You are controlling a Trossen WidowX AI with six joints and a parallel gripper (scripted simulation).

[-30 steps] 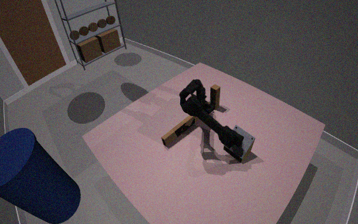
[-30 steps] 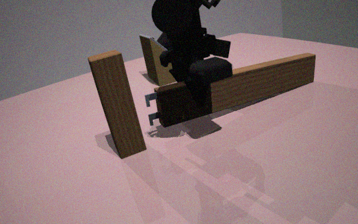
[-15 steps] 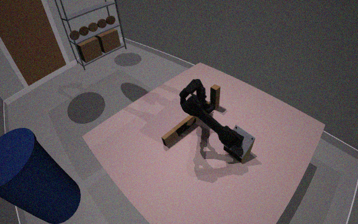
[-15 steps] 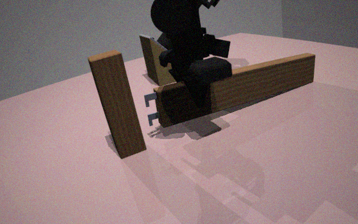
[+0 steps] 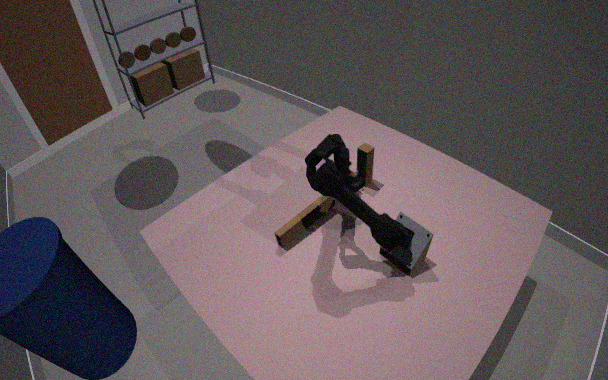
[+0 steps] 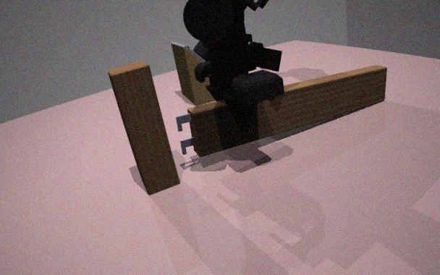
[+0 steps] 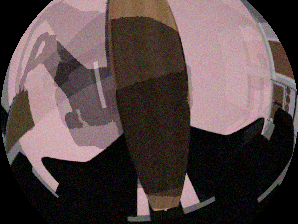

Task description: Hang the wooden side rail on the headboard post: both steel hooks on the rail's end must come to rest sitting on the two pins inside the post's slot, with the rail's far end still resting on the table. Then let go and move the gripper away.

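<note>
My gripper tip is now 14 cm to the left of the headboard post and 4 cm below it.
</note>
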